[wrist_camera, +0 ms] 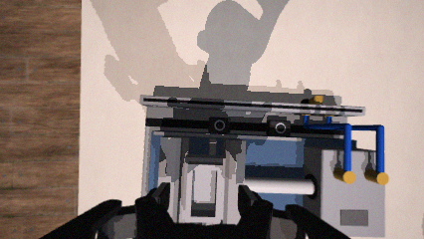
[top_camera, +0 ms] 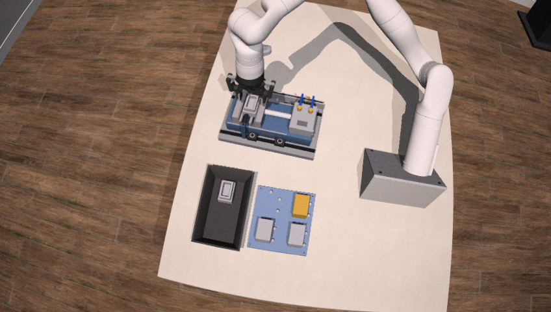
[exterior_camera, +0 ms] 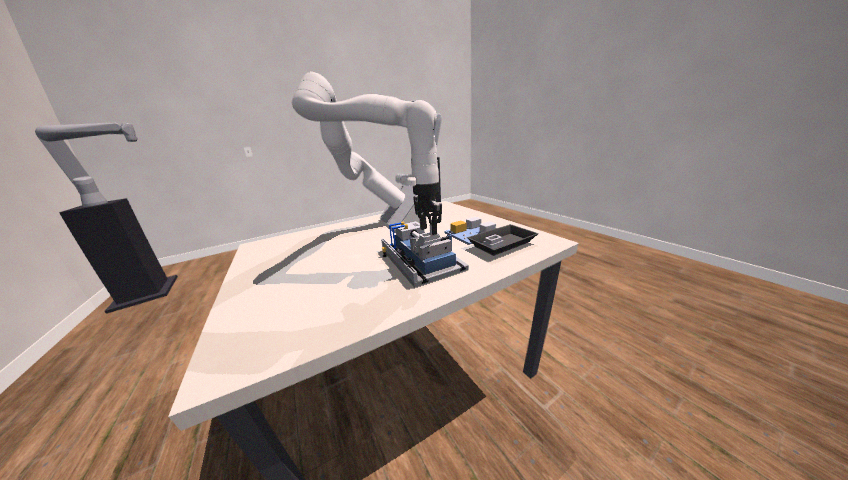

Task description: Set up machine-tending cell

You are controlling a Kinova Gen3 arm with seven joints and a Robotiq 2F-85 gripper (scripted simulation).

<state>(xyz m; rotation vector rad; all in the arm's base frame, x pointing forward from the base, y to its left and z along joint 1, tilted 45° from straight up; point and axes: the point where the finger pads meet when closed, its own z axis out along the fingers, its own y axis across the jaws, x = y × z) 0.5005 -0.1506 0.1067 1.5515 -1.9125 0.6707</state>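
Now: hand 8 cm past the white rod, 2 cm to the right of it and 6 cm above it. From my hand the other things lie so: hose block 16 cm behind, 3 cm to the left, 6 cm below; blue vise 6 cm behind, 1 cm to the left, 9 cm below; brass blank 16 cm behind, 28 cm to the left, 11 cm below.
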